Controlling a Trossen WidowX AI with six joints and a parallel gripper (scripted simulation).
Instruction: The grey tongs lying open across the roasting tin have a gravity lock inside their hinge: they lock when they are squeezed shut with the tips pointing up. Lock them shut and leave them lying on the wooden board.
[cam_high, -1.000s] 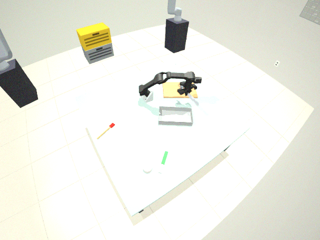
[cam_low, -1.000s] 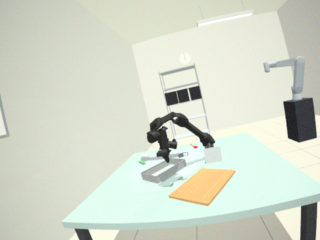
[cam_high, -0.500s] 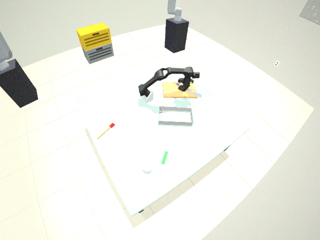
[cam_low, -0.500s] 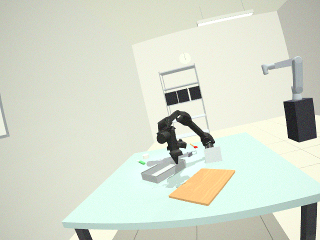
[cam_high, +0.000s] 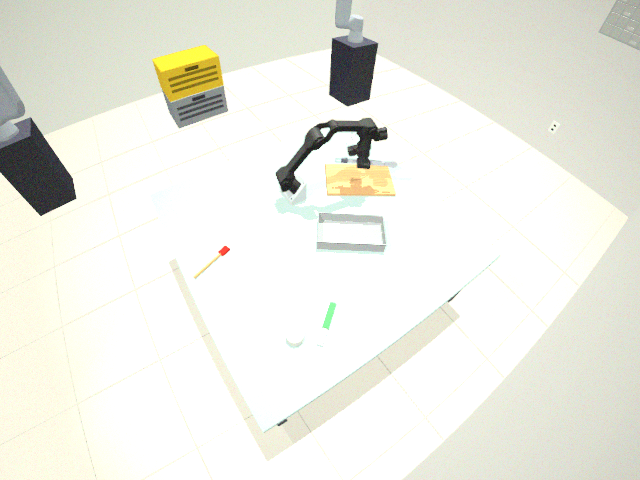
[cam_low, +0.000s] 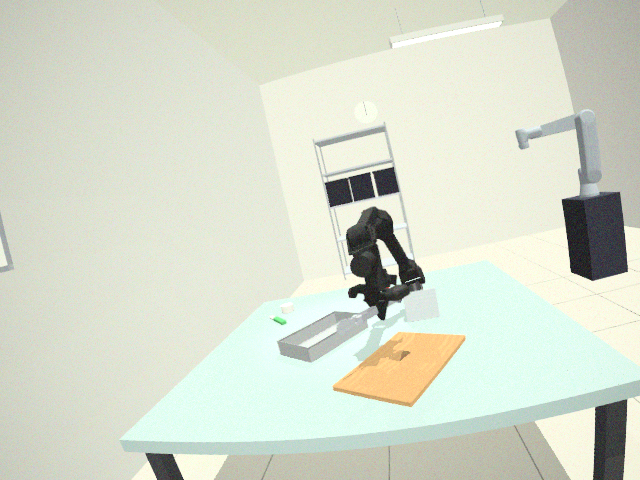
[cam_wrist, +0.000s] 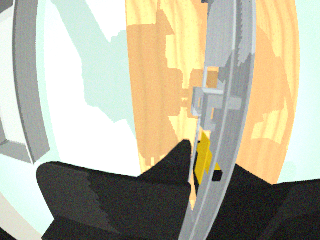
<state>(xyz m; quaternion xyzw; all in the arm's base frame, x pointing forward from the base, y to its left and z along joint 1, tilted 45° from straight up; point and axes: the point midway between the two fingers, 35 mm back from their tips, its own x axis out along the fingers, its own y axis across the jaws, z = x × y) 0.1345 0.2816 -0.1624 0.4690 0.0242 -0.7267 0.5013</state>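
The yellow lock piece lies 4 cm above my gripper tip, 1 cm to the right of it and 1 cm behind it. Also, from my gripper tip: grey roasting tin: 24 cm to the right, 23 cm ahead, 10 cm below; red-headed spatula: 81 cm to the right, 12 cm below, 1 cm behind; wooden board: 12 cm below, 4 cm to the left, 4 cm behind.
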